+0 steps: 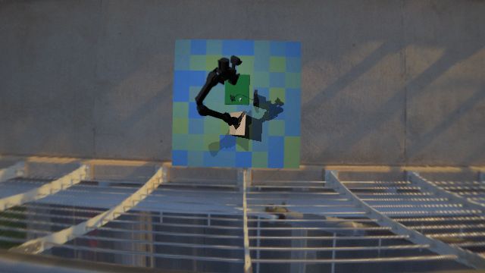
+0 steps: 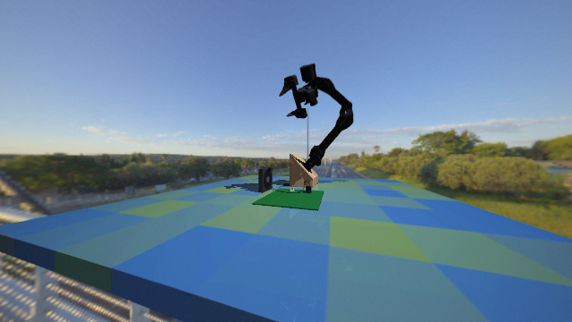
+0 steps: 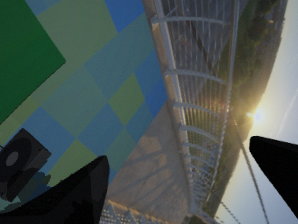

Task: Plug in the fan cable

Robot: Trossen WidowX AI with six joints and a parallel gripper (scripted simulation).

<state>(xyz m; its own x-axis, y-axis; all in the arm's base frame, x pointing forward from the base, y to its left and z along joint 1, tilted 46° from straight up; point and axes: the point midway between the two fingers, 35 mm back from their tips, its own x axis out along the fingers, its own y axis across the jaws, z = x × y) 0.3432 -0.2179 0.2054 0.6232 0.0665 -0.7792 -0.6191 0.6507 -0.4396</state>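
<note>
My gripper tip is now 380 mm above the dark plug, 120 mm past it and 90 mm to the right of it. The rest, counted from my gripper tip: green board (410 mm below, 40 mm to the left, 30 mm behind); black fan (340 mm below, 140 mm to the right, 120 mm behind).
</note>
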